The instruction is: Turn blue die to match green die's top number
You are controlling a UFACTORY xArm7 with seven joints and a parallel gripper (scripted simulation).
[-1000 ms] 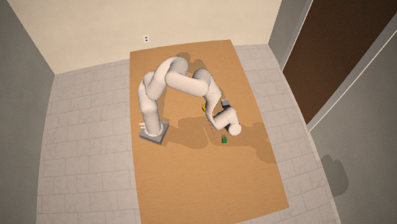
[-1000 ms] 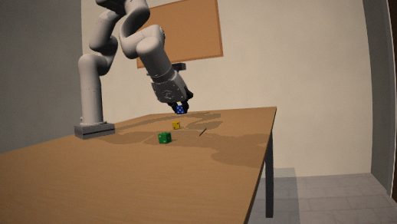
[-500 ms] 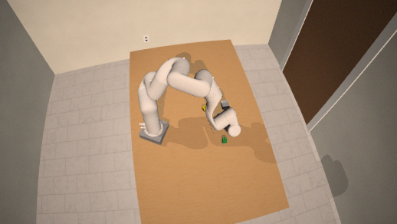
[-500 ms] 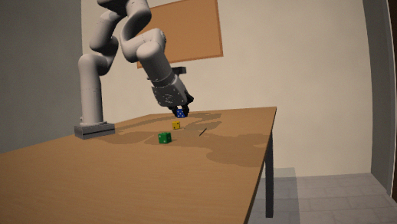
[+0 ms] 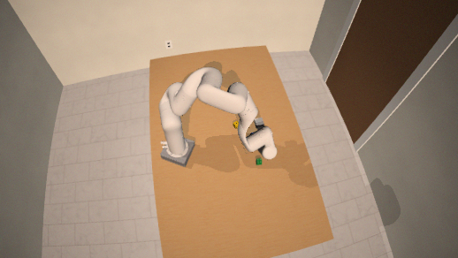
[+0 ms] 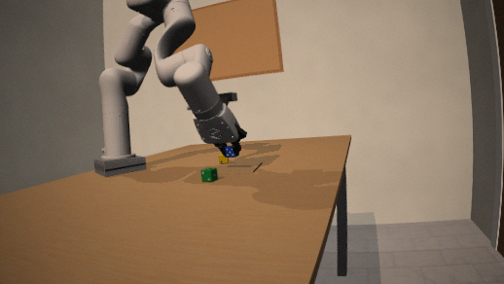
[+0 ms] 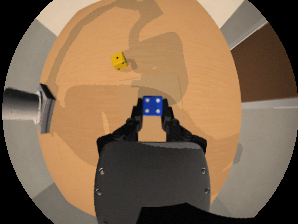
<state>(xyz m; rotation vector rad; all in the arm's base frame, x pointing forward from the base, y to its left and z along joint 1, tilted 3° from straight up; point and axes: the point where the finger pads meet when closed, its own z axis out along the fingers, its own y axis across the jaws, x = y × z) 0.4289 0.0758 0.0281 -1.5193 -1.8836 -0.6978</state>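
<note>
My hand is 130 mm to the left of the green die, 50 mm above it and 20 mm short of it. Round my hand: yellow die (100 mm to the left, 100 mm behind, 50 mm below); then blue die (10 mm to the left, 10 mm below).
</note>
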